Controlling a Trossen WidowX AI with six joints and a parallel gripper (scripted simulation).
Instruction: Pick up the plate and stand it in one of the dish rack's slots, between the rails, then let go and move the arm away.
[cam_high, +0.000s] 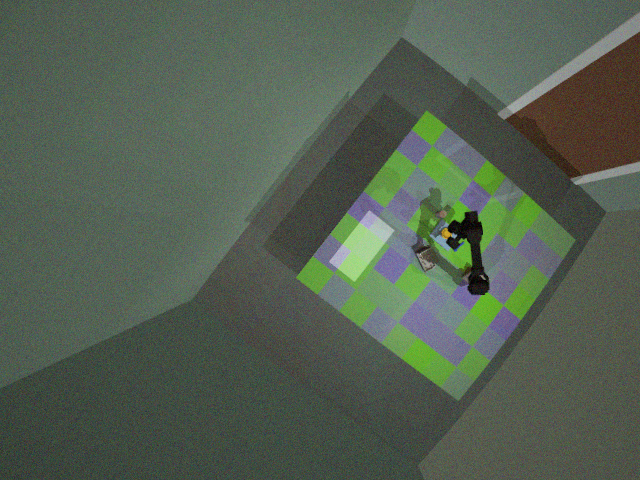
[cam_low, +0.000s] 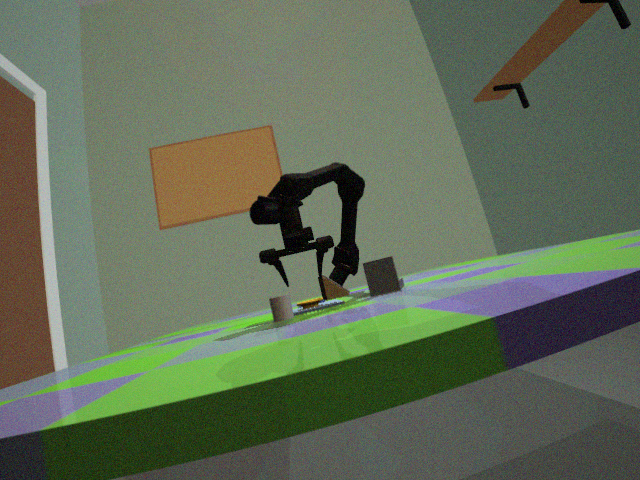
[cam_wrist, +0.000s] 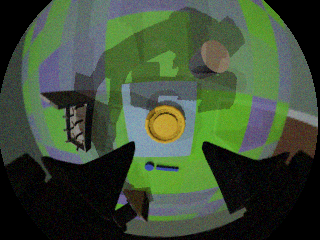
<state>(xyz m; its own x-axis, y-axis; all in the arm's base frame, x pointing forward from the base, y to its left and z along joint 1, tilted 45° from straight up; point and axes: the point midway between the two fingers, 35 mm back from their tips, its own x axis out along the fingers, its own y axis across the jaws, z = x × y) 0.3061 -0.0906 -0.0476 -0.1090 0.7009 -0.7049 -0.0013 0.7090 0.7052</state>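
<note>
Now: the plate 5 cm below my gripper tip and 1 cm ahead of it. The rest, counted from my gripper tip: dish rack (20 cm to the left, 4 cm below); then blue spoon (11 cm behind, 6 cm below, 1 cm to the left); then beige cylinder (11 cm ahead, 6 cm to the right, 4 cm below).
</note>
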